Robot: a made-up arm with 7 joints. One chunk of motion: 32 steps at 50 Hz.
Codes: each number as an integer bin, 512 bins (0 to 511) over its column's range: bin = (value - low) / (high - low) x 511, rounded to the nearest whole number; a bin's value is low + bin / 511 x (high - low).
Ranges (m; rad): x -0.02..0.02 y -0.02..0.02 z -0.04..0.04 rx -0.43..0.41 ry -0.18..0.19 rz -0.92..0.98
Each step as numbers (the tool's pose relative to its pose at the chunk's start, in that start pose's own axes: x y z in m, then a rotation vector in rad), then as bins.
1 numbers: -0.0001 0.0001 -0.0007 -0.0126 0.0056 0.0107
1 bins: 254 257 251 254 256 250
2 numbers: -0.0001 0.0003 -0.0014 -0.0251 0.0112 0.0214
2 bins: 254 259 247 246 264 253
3 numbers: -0.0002 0.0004 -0.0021 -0.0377 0.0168 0.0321
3 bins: 253 261 242 239 272 256
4 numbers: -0.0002 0.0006 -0.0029 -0.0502 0.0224 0.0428
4 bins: 253 263 237 231 280 259
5 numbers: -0.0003 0.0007 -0.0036 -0.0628 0.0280 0.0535
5 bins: 252 264 233 223 287 262
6 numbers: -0.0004 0.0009 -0.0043 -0.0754 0.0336 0.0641
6 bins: 250 267 228 216 295 265
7 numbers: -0.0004 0.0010 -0.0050 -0.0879 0.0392 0.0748
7 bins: 250 268 224 208 303 268
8 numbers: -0.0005 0.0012 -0.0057 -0.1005 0.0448 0.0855
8 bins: 249 271 219 200 310 270
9 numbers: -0.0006 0.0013 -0.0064 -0.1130 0.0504 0.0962
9 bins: 248 272 215 193 318 273
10 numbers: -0.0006 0.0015 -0.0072 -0.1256 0.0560 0.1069
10 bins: 248 275 210 185 326 276
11 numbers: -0.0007 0.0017 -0.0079 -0.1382 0.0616 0.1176
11 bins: 247 277 205 178 334 279
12 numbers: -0.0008 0.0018 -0.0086 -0.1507 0.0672 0.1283
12 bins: 245 278 201 170 341 282
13 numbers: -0.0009 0.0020 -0.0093 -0.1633 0.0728 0.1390
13 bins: 244 281 196 162 349 285
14 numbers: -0.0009 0.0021 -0.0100 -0.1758 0.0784 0.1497
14 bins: 244 282 192 155 357 288
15 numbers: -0.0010 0.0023 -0.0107 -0.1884 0.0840 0.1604
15 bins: 243 285 187 147 365 291
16 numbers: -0.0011 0.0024 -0.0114 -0.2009 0.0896 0.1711
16 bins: 241 286 183 139 372 293
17 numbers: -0.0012 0.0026 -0.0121 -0.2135 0.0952 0.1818
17 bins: 240 289 178 132 380 296
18 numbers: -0.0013 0.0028 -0.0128 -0.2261 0.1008 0.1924
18 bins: 239 291 174 124 388 299
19 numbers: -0.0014 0.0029 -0.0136 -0.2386 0.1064 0.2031
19 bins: 238 293 169 116 396 302
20 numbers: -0.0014 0.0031 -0.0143 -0.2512 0.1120 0.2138
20 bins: 238 295 164 109 403 305
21 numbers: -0.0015 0.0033 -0.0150 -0.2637 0.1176 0.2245
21 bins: 236 298 160 101 411 308
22 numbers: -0.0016 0.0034 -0.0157 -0.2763 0.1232 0.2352
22 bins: 235 299 155 94 419 311
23 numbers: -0.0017 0.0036 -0.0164 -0.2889 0.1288 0.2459
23 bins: 234 301 151 86 426 314
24 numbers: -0.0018 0.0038 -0.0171 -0.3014 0.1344 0.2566
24 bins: 233 304 146 78 434 316
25 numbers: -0.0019 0.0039 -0.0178 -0.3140 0.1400 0.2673
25 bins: 231 305 142 71 442 319
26 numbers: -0.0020 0.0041 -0.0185 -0.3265 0.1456 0.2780
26 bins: 230 308 137 63 450 322
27 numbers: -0.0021 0.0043 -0.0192 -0.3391 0.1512 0.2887
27 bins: 229 310 133 55 457 325
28 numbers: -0.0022 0.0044 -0.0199 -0.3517 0.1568 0.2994
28 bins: 227 312 128 48 465 328
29 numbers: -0.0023 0.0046 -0.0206 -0.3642 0.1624 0.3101
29 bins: 226 314 124 40 473 331
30 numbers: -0.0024 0.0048 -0.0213 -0.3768 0.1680 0.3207
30 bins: 225 317 119 32 481 334
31 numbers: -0.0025 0.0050 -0.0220 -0.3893 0.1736 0.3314
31 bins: 224 319 115 25 488 337
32 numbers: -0.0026 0.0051 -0.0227 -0.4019 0.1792 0.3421
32 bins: 222 321 111 17 496 339
